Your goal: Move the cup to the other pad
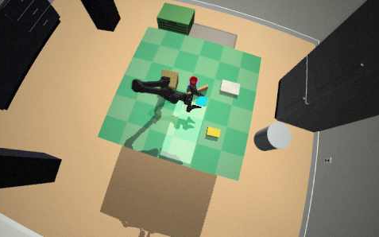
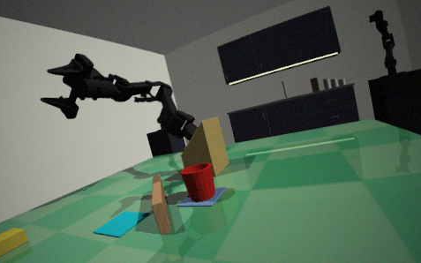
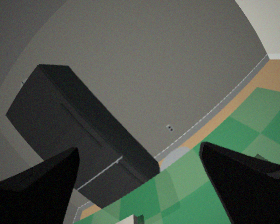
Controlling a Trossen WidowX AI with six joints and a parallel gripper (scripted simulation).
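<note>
Now: the red cup 12 cm behind my gripper tip, 30 cm to the left of it and 32 cm below it. Round my gripper tip: yellow block (16 cm ahead, 11 cm to the right, 35 cm below); then lilac-blue pad (12 cm behind, 30 cm to the left, 37 cm below); then cyan pad (15 cm to the left, 37 cm below).
</note>
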